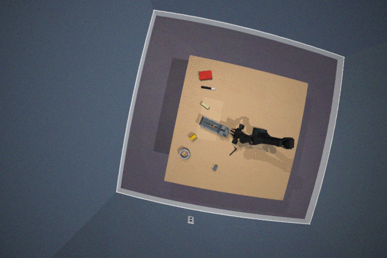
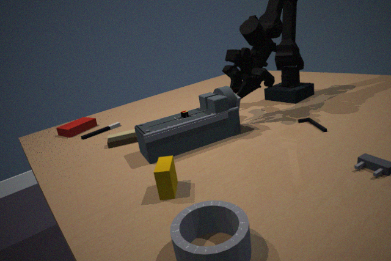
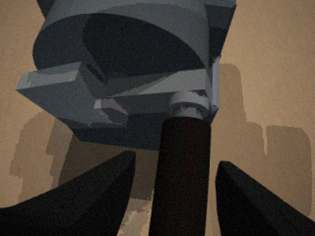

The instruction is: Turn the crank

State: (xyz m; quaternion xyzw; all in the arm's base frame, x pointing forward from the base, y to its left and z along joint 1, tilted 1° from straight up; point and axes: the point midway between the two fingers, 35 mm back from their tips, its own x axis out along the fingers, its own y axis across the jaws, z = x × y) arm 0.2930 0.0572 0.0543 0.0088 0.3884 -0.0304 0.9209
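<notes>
The black crank handle is 20 mm behind my gripper tip and 20 mm above it. The rest, counted from my gripper tip: black hex key: 130 mm behind, 170 mm to the left, 70 mm below; then red pointer: 170 mm ahead, 20 mm to the left, 10 mm above; then tan block: 300 mm ahead, 140 mm to the right, 60 mm below.
</notes>
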